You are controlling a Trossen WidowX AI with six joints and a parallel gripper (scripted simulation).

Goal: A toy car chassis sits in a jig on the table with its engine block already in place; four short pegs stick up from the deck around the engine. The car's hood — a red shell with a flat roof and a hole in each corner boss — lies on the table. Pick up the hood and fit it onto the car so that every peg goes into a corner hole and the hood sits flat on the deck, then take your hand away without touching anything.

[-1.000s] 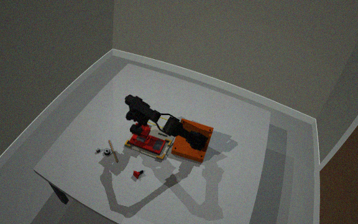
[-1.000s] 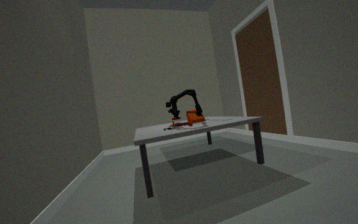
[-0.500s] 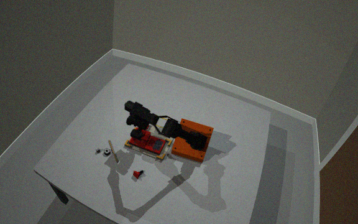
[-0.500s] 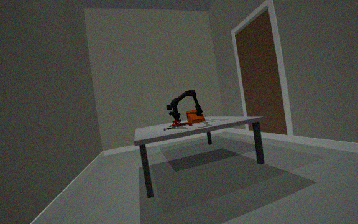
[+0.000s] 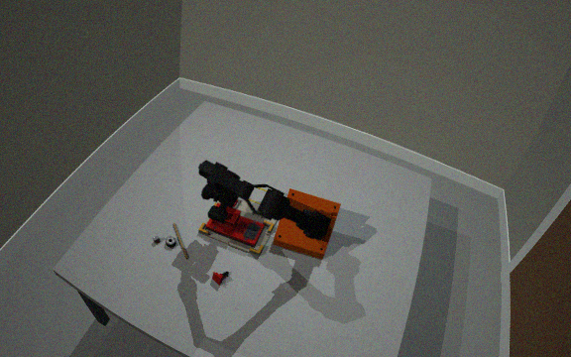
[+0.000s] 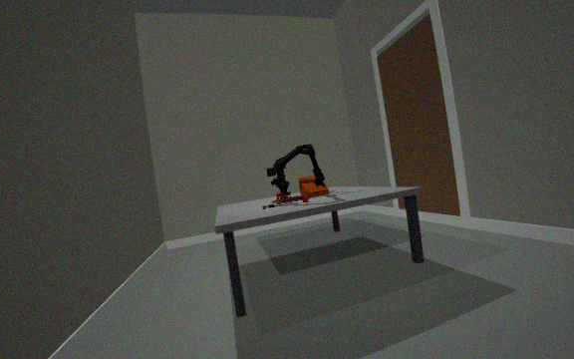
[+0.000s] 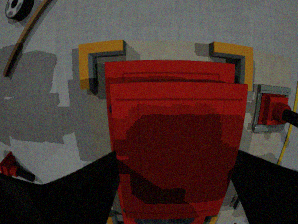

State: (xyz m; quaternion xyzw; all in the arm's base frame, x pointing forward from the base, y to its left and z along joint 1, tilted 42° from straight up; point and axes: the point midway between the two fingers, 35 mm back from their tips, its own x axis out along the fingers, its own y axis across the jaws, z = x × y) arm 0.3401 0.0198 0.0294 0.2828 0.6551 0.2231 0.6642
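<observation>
Right now my gripper tip is 3 cm above the grey engine block and 1 cm to the right of it. Also, from my gripper tip: dark wheel (17 cm to the left, 17 cm ahead, 5 cm below); wooden stick (14 cm to the left, 14 cm ahead, 5 cm below); red hood (1 cm above).
</observation>
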